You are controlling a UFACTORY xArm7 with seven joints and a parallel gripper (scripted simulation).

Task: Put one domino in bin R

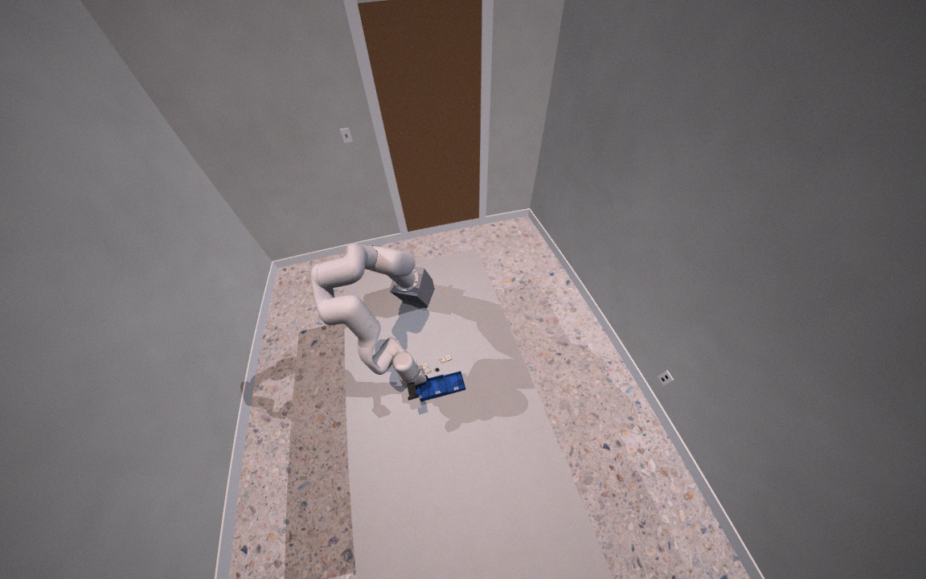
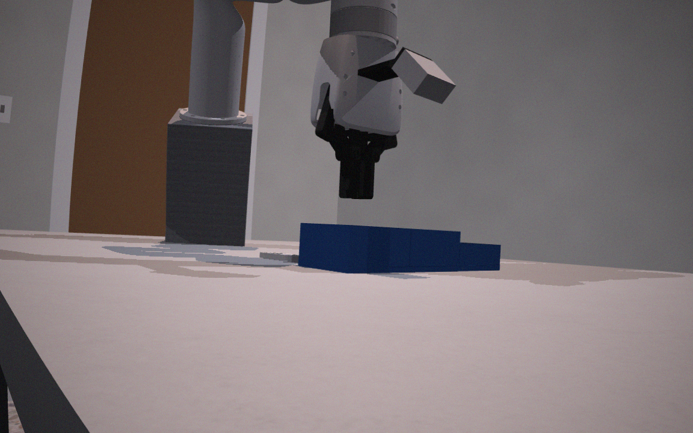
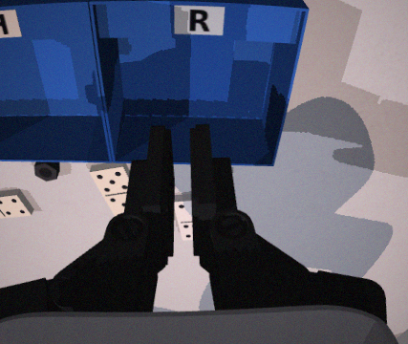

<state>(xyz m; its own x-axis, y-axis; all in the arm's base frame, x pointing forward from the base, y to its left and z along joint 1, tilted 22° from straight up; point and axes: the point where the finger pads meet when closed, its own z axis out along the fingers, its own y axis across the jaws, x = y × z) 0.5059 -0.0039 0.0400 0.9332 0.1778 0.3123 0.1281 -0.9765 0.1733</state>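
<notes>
My gripper is now 80 mm to the right of the blue bin and 70 mm above it. Round my hand: white domino (140 mm to the left, 140 mm behind, 90 mm below); grey hex nut (90 mm below, 80 mm behind, 20 mm to the right).
</notes>
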